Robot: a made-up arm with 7 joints. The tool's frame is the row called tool.
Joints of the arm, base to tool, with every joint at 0 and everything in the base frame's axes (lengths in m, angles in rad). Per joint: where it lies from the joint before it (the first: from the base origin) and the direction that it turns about. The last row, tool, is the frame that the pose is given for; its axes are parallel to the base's.
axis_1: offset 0 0 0 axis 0 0.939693 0.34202
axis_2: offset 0 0 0 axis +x
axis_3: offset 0 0 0 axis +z
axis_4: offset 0.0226 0 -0.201 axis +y
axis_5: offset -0.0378 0 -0.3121 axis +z
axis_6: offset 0 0 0 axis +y
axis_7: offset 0 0 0 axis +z
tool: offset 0 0 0
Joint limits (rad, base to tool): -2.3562..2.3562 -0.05..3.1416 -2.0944..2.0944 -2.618..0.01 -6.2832..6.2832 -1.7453..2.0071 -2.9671..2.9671
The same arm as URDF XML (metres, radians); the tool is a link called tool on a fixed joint. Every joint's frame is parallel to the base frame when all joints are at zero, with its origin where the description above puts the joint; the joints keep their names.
<robot name="arm">
  <joint name="axis_1" type="revolute">
    <parent link="base"/>
    <child link="link1"/>
    <origin xyz="0.0000 0.0000 0.0000"/>
    <axis xyz="0 0.9397 0.342"/>
    <limit lower="-2.3562" upper="2.3562"/>
  </joint>
  <joint name="axis_2" type="revolute">
    <parent link="link1"/>
    <child link="link2"/>
    <origin xyz="0.0000 0.0000 0.0000"/>
    <axis xyz="1 0 0"/>
    <limit lower="-0.0500" upper="3.1416"/>
  </joint>
  <joint name="axis_3" type="revolute">
    <parent link="link2"/>
    <child link="link3"/>
    <origin xyz="0.0000 0.0000 0.0000"/>
    <axis xyz="0 0 1"/>
    <limit lower="-2.0944" upper="2.0944"/>
  </joint>
  <joint name="axis_4" type="revolute">
    <parent link="link3"/>
    <child link="link4"/>
    <origin xyz="0.0226 0.0000 -0.2010"/>
    <axis xyz="0 1 0"/>
    <limit lower="-2.6180" upper="0.0100"/>
  </joint>
  <joint name="axis_5" type="revolute">
    <parent link="link4"/>
    <child link="link5"/>
    <origin xyz="-0.0378 0.0000 -0.3121"/>
    <axis xyz="0 0 1"/>
    <limit lower="-6.2832" upper="6.2832"/>
  </joint>
  <joint name="axis_6" type="revolute">
    <parent link="link5"/>
    <child link="link6"/>
    <origin xyz="0.0000 0.0000 0.0000"/>
    <axis xyz="0 1 0"/>
    <limit lower="-1.7453" upper="2.0071"/>
  </joint>
  <joint name="axis_7" type="revolute">
    <parent link="link6"/>
    <child link="link7"/>
    <origin xyz="0.0000 0.0000 0.0000"/>
    <axis xyz="0 0 1"/>
    <limit lower="-2.9671" upper="2.9671"/>
  </joint>
  <joint name="tool_fixed" type="fixed">
    <parent link="link7"/>
    <child link="tool"/>
    <origin xyz="0.0000 0.0000 0.0000"/>
  </joint>
  <link name="base"/>
  <link name="link1"/>
  <link name="link2"/>
  <link name="link3"/>
  <link name="link4"/>
  <link name="link5"/>
  <link name="link6"/>
  <link name="link7"/>
  <link name="tool"/>
</robot>

